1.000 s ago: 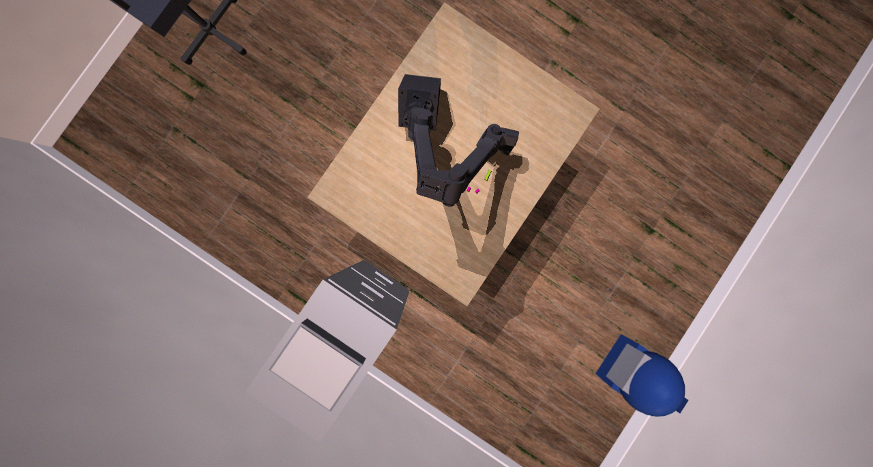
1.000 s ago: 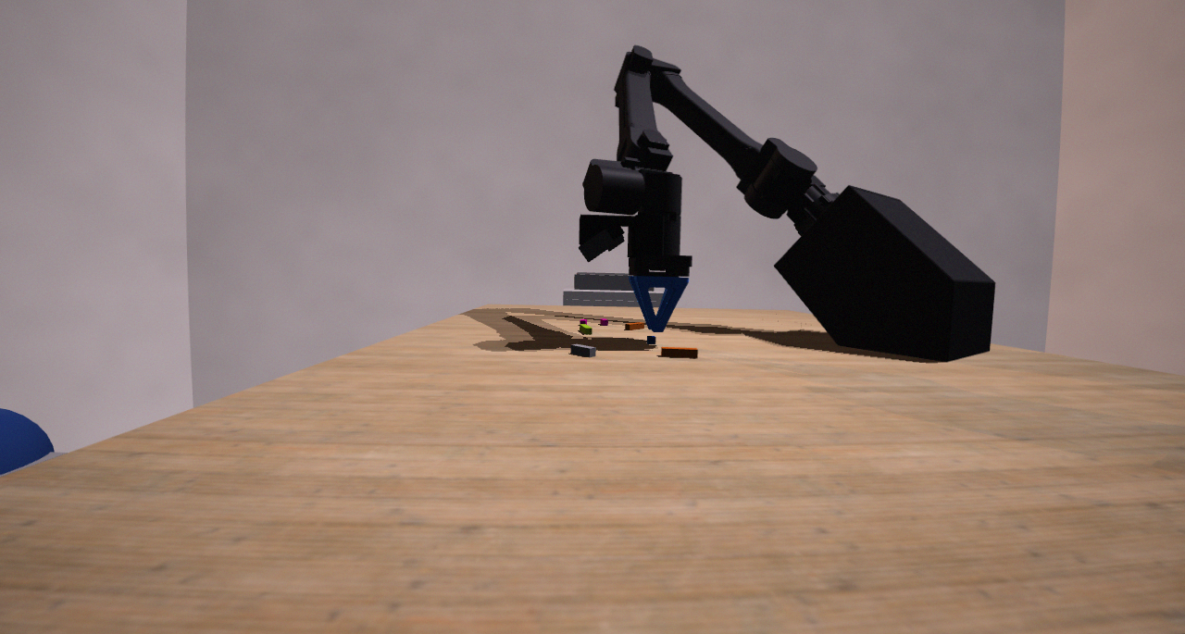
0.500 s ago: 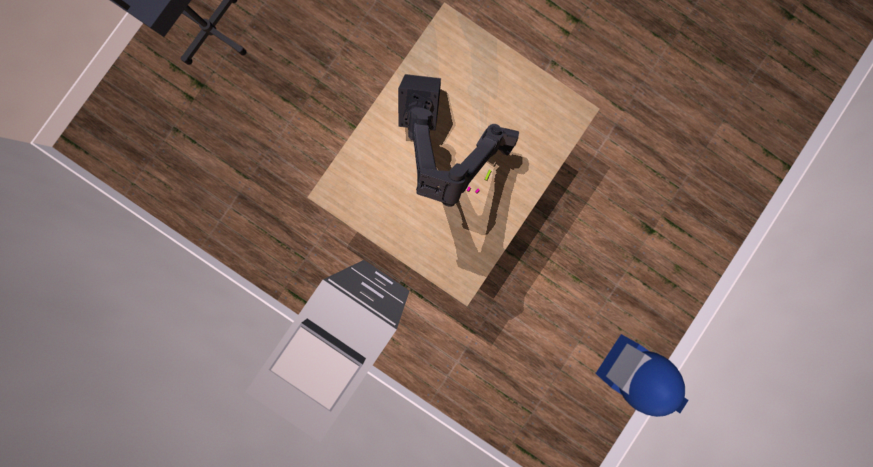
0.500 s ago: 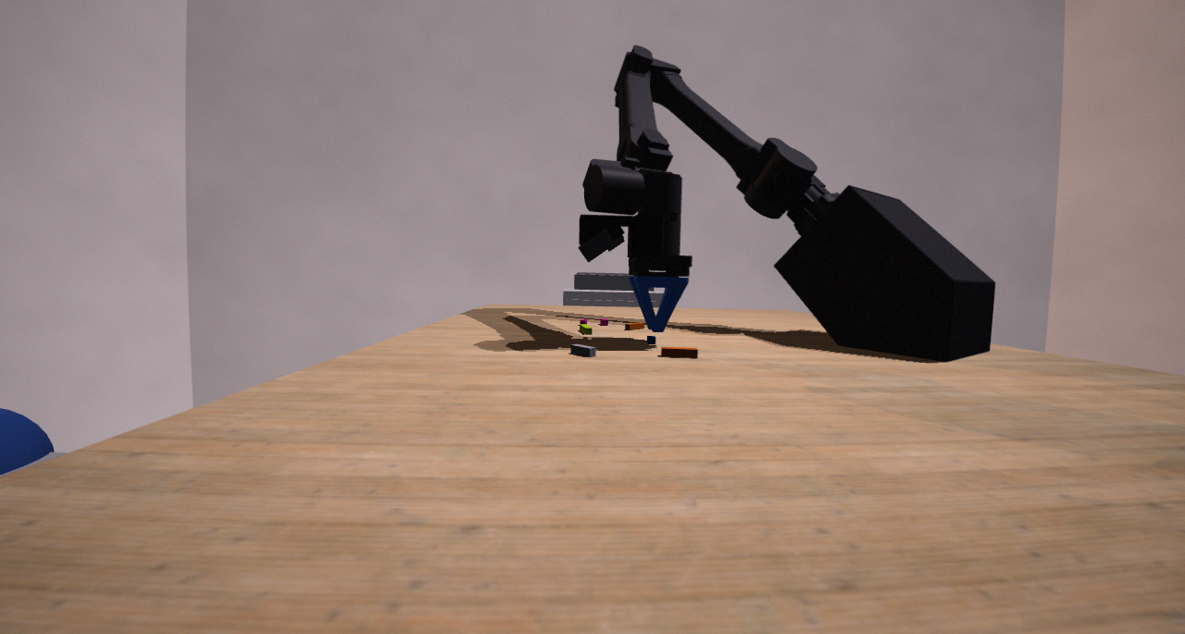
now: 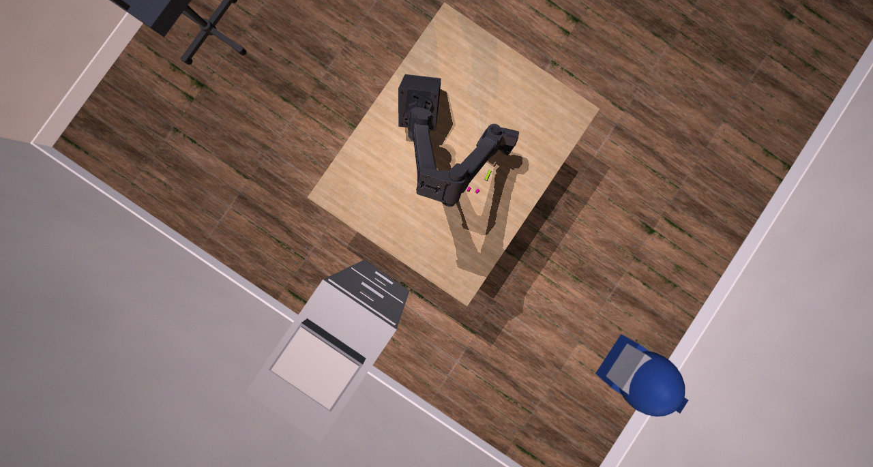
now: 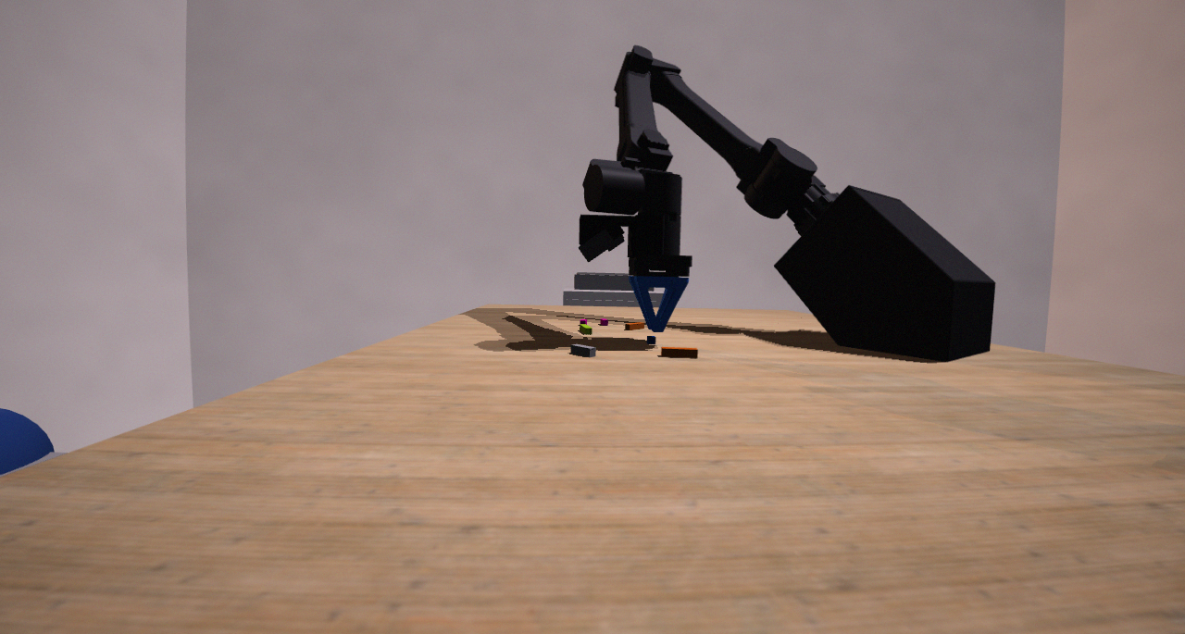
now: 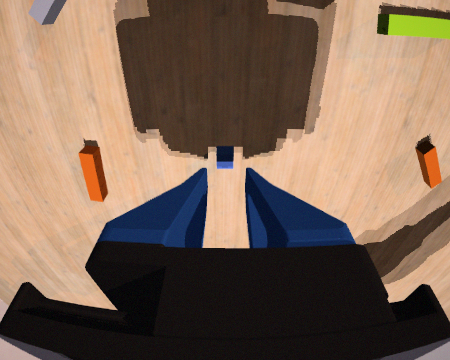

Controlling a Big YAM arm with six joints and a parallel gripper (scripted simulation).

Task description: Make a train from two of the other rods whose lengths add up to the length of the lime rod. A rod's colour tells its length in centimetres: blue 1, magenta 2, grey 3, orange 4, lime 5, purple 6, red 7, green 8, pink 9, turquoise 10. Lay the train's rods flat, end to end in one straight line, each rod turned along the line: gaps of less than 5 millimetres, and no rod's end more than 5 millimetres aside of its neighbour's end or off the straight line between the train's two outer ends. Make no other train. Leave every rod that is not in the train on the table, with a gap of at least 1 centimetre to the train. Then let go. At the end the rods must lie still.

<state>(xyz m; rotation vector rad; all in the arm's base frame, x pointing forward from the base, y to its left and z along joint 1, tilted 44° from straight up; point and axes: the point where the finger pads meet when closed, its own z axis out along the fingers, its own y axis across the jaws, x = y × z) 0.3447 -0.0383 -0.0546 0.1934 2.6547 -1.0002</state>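
Right now the blue rod is 1 cm ahead of my hand and 2 cm below it. Round my hand: grey rod 12 cm ahead, 6 cm to the left, 2 cm below; then lime rod 6 cm ahead, 12 cm to the right, 2 cm below.
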